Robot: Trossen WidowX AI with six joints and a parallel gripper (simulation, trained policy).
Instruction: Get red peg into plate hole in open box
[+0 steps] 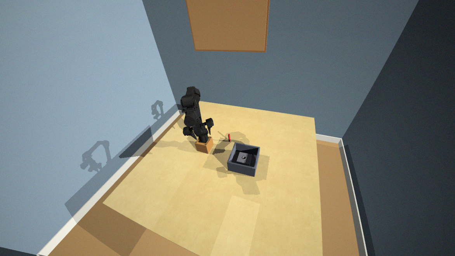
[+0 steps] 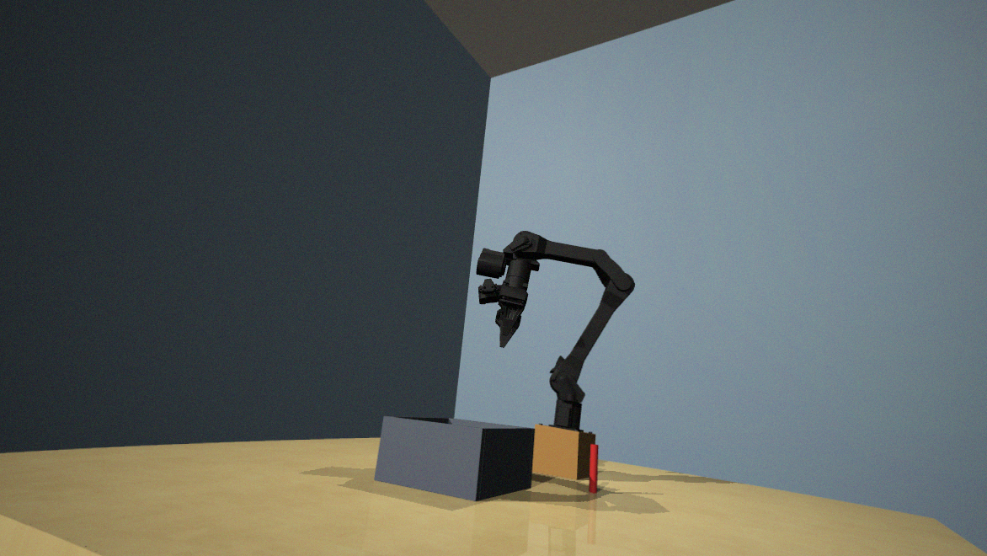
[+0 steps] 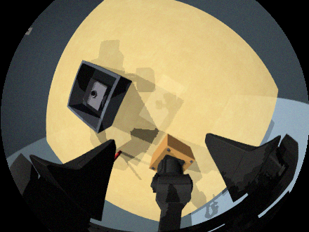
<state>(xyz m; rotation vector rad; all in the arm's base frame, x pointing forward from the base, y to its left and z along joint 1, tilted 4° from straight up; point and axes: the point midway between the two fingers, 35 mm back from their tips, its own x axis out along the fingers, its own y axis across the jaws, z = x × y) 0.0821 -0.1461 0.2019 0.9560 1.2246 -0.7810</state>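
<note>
Now: gripper tip 10 cm short of the red peg, 24 cm to the right of it and 23 cm above it. Also, from my gripper tip: light grey plate (25 cm ahead, 4 cm to the left, 23 cm below); grey box (25 cm ahead, 4 cm to the left, 25 cm below).
</note>
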